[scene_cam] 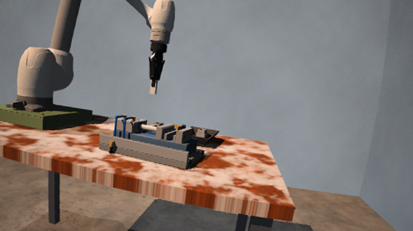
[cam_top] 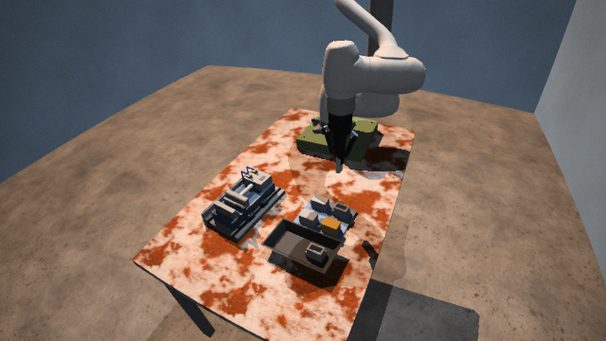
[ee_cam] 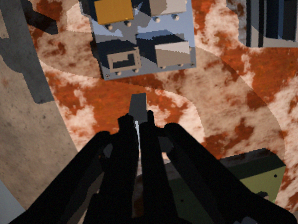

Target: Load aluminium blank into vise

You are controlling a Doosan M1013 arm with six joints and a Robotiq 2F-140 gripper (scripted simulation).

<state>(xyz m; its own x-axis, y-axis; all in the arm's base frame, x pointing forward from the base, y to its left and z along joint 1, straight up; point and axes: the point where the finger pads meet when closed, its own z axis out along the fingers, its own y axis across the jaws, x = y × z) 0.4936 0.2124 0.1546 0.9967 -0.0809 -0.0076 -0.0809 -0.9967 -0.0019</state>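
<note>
Right now the piston rod is 33 cm to the right of my hand, 14 cm ahead of it and 13 cm below it. Round my hand: brass blank: 18 cm below, 12 cm ahead, 2 cm to the left; infeed plate: 21 cm below, 8 cm ahead, 2 cm to the right; aluminium blank: 18 cm below, 12 cm ahead, 7 cm to the right.
</note>
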